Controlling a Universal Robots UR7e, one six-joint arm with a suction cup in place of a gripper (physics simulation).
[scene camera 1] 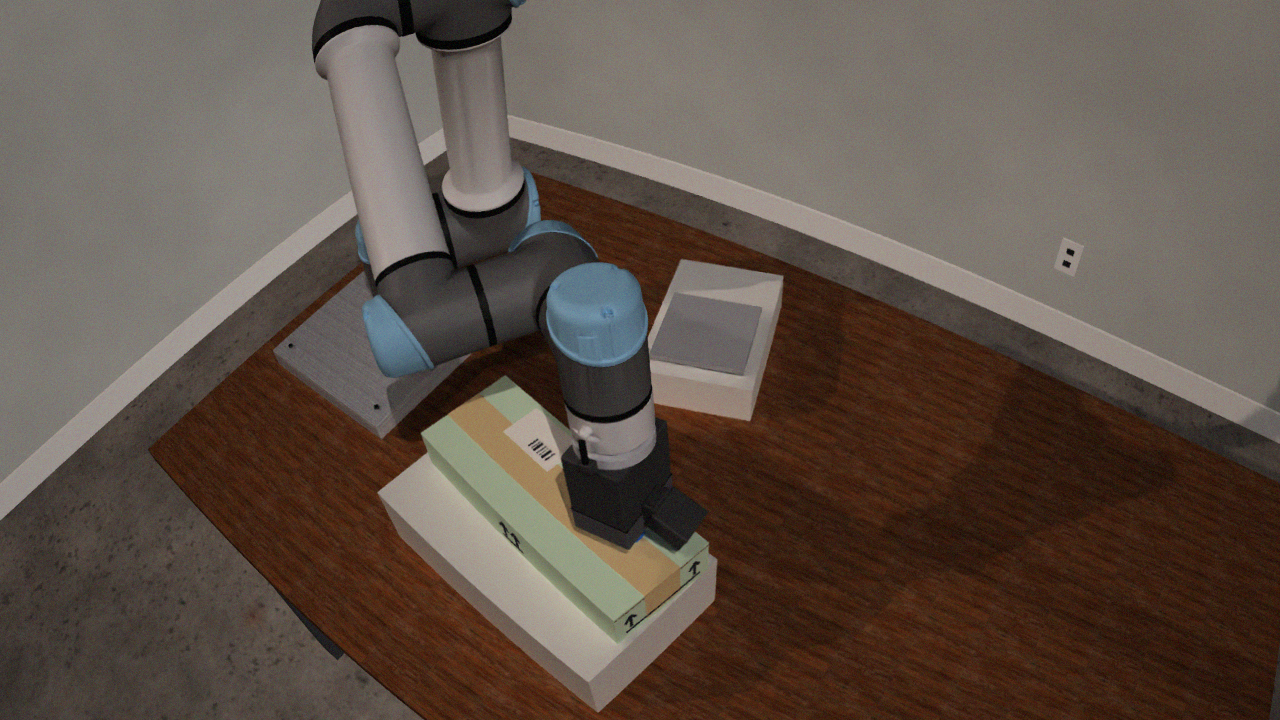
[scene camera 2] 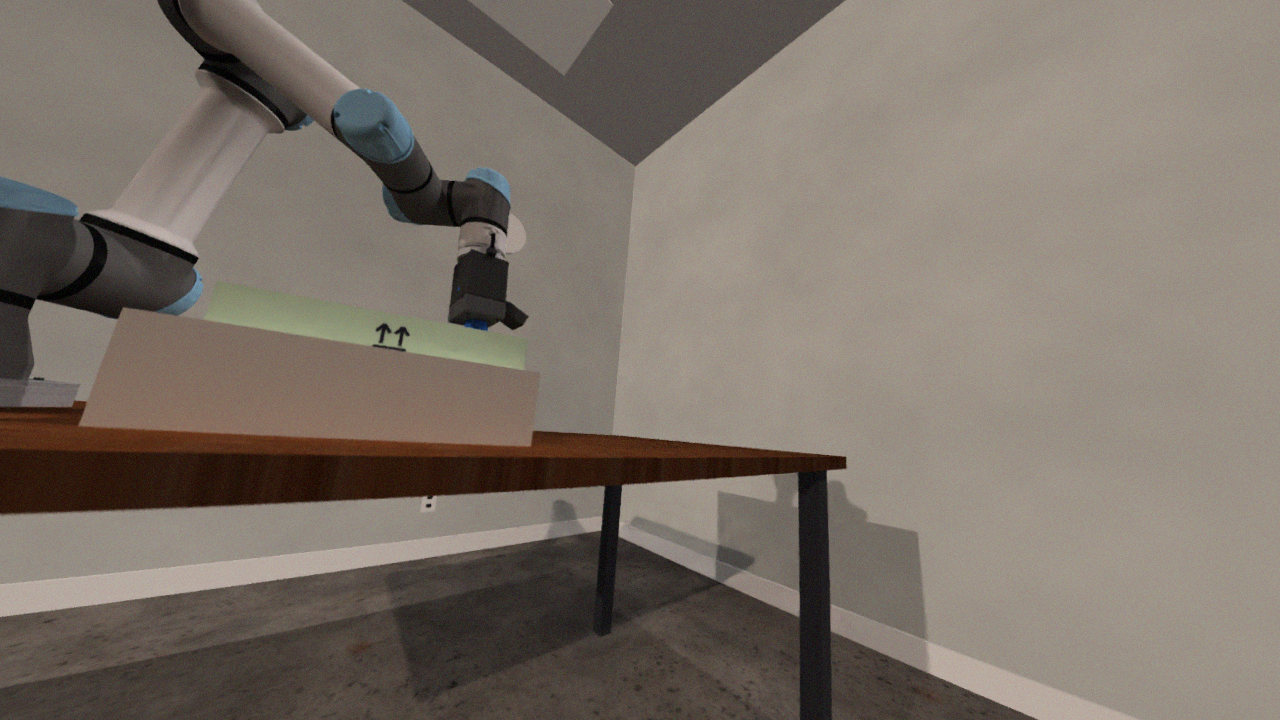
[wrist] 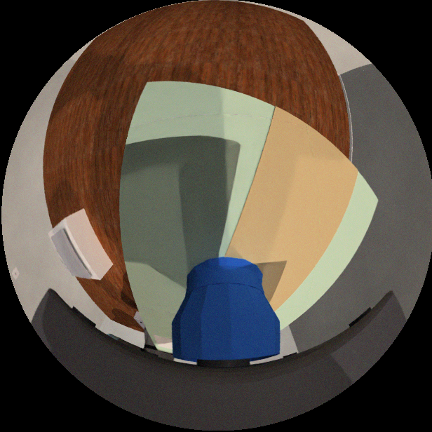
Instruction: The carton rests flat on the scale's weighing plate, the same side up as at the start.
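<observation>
The carton (scene camera 1: 483, 492) (scene camera 2: 295, 313) (wrist: 300, 200) is long and pale green, with a tan tape strip and a barcode label on top. It lies flat on a long white block (scene camera 1: 456, 528) (scene camera 2: 313, 385), and the arrows on its sides point up. My gripper, a blue suction cup (scene camera 1: 639, 537) (scene camera 2: 475, 325) (wrist: 225, 267), is pressed on the carton's top near the end away from the label, at the tape's edge. The scale (scene camera 1: 702, 394) (wrist: 92, 245), a white box with a grey weighing plate (scene camera 1: 707, 333) (wrist: 71, 250), stands apart, behind the carton in scene camera 1.
The arm's base stands on a grey slab (scene camera 1: 335, 367) at the table's back left corner, beside the carton's far end. The wooden table (scene camera 1: 984, 582) (scene camera 2: 671, 452) (wrist: 215, 40) extends to the right in scene camera 1. Walls stand behind it.
</observation>
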